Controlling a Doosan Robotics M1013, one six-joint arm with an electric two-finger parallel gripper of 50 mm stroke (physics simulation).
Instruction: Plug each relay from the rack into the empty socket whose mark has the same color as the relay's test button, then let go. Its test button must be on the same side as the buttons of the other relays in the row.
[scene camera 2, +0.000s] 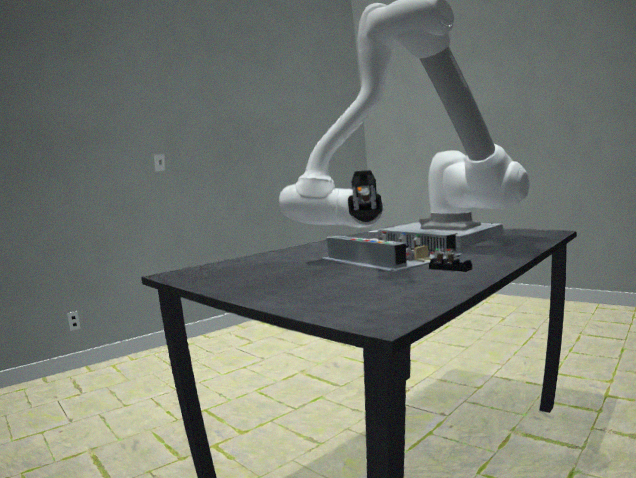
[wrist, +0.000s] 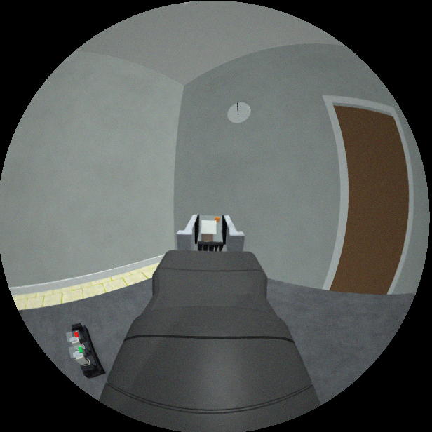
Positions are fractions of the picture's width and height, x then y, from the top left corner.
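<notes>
My gripper (scene camera 2: 0.57, 0.40), visible also in the wrist view (wrist: 0.49, 0.52). An orange-button relay (wrist: 0.48, 0.55) in sight.
</notes>
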